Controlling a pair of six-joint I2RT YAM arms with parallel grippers.
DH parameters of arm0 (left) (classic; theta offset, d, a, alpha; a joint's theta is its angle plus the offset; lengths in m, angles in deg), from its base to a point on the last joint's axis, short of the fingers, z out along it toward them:
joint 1: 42.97 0.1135 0.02 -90
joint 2: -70.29 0 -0.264 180
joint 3: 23.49 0 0.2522 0
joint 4: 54.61 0 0.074 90
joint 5: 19.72 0 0 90
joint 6: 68.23 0.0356 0 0
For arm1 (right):
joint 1: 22.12 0.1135 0.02 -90
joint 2: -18.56 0 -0.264 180
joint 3: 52.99 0 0.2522 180
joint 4: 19.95 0 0.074 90
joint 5: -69.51 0 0 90
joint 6: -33.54 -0.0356 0 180
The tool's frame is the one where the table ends.
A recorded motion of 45 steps. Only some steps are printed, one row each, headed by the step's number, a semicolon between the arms.
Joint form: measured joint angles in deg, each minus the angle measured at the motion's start. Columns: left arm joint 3, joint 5, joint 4, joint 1, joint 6, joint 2; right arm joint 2, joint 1, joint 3, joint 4, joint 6, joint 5.
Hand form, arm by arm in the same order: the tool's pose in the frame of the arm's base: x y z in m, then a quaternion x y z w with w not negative. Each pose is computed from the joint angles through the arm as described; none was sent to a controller.
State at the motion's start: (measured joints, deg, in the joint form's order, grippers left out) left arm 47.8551 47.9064 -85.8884 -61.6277 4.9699 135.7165; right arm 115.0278 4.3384 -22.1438 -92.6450 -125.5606 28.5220
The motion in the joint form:
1: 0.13 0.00 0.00 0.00 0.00 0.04; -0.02 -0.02 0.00 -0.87 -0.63 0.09
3: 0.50 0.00 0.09 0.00 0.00 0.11; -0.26 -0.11 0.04 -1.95 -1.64 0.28
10: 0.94 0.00 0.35 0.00 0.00 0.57; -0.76 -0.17 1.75 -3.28 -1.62 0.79
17: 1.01 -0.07 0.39 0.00 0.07 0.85; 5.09 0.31 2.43 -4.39 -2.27 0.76
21: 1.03 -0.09 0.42 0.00 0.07 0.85; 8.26 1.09 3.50 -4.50 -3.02 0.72
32: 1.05 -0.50 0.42 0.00 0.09 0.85; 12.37 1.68 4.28 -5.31 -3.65 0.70
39: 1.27 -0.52 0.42 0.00 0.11 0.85; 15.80 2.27 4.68 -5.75 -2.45 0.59
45: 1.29 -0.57 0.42 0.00 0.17 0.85; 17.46 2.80 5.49 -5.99 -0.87 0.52
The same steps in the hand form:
1: 0.2487 -0.0697 0.3344 -0.09041 0.83018 -0.00383 0.55010; 0.2120 0.1355 0.1596 -0.07119 0.67051 0.69286 0.25554
3: 0.2491 -0.0698 0.3365 -0.09100 0.82840 -0.00502 0.55268; 0.2119 0.1350 0.1625 -0.07205 0.66481 0.69794 0.25635
10: 0.2511 -0.0705 0.3377 -0.09136 0.82730 -0.00576 0.55426; 0.2165 0.1373 0.1728 -0.09095 0.64798 0.70511 0.27326
17: 0.2522 -0.0708 0.3370 -0.09092 0.82804 -0.00440 0.55323; 0.2217 0.1423 0.1527 -0.07161 0.66742 0.69979 0.24436
21: 0.2522 -0.0708 0.3372 -0.09109 0.82778 -0.00441 0.55359; 0.2252 0.1481 0.1428 -0.06258 0.67657 0.69858 0.22434
32: 0.2522 -0.0706 0.3374 -0.09287 0.82715 -0.00144 0.55426; 0.2277 0.1526 0.1285 -0.05086 0.68790 0.69492 0.20319
39: 0.2523 -0.0706 0.3387 -0.09316 0.82612 -0.00188 0.55573; 0.2280 0.1559 0.1152 -0.04939 0.69852 0.68725 0.19320
45: 0.2523 -0.0705 0.3388 -0.09299 0.82601 -0.00129 0.55593; 0.2296 0.1597 0.1104 -0.05915 0.70022 0.68380 0.19650

